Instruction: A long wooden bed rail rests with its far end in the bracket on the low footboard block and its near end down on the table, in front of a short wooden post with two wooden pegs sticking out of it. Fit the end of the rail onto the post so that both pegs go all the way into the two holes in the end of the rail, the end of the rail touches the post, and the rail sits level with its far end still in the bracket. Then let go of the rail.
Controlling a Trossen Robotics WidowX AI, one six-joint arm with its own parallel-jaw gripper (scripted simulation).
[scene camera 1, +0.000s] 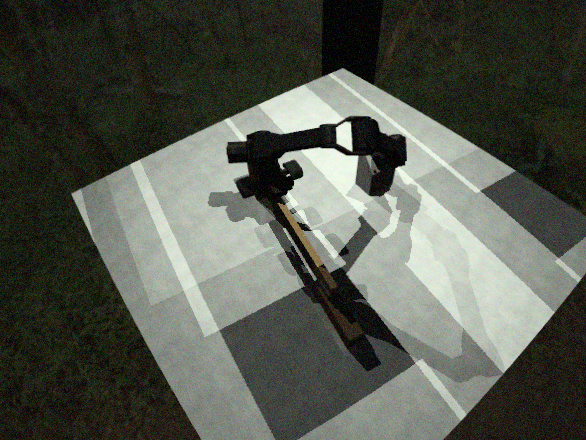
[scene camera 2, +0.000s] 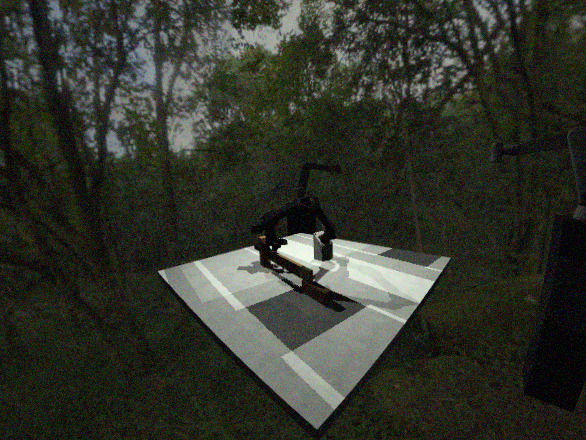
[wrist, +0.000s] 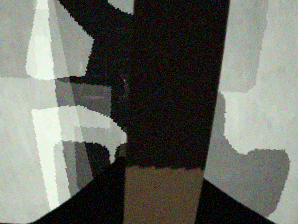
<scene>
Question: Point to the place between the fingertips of my gripper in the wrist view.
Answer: At 147,166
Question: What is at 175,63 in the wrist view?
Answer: A wooden bed rail.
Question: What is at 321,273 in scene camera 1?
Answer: A wooden bed rail.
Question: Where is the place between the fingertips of my gripper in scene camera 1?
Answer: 272,198
</scene>
